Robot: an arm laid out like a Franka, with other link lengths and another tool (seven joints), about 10 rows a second.
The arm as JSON. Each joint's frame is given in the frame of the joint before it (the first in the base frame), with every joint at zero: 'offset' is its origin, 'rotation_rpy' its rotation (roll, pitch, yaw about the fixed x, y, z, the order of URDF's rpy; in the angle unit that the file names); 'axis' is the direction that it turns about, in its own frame. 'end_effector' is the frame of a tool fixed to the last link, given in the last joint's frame.
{
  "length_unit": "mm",
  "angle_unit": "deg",
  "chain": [
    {
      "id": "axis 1",
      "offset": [
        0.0,
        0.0,
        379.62
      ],
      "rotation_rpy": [
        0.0,
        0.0,
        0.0
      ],
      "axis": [
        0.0,
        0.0,
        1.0
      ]
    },
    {
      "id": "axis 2",
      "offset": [
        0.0,
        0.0,
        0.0
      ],
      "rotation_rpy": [
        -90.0,
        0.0,
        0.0
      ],
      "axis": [
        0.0,
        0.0,
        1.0
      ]
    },
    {
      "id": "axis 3",
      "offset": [
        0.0,
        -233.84,
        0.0
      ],
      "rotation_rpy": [
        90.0,
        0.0,
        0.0
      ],
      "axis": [
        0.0,
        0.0,
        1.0
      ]
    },
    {
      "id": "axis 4",
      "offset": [
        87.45,
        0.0,
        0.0
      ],
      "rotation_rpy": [
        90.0,
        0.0,
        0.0
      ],
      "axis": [
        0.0,
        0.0,
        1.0
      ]
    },
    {
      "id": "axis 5",
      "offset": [
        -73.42,
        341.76,
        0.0
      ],
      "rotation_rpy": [
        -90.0,
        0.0,
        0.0
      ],
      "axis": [
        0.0,
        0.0,
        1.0
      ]
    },
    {
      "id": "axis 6",
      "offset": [
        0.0,
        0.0,
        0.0
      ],
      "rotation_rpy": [
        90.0,
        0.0,
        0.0
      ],
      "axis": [
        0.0,
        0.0,
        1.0
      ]
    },
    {
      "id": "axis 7",
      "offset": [
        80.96,
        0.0,
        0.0
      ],
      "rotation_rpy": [
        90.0,
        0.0,
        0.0
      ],
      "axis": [
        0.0,
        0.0,
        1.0
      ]
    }
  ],
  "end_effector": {
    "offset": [
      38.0,
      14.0,
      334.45
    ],
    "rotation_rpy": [
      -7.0,
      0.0,
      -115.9
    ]
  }
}
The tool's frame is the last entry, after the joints.
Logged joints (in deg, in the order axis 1, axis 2, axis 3, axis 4, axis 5, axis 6, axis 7), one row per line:
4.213, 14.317, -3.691, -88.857, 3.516, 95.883, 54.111
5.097, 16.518, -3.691, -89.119, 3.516, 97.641, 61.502
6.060, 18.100, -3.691, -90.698, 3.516, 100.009, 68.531
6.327, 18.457, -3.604, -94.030, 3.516, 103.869, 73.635
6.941, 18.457, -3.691, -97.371, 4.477, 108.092, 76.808
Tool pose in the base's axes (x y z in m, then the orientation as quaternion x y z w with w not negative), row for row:
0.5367, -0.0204, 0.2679, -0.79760, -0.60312, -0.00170, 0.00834
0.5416, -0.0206, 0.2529, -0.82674, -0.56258, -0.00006, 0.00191
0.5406, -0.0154, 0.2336, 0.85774, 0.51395, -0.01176, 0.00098
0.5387, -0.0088, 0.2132, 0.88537, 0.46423, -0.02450, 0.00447
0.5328, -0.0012, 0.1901, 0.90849, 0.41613, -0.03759, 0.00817
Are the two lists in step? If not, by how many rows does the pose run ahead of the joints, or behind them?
The pose runs 2 rows behind the joints: the pose in row i belongs to the joints in row i - 2.
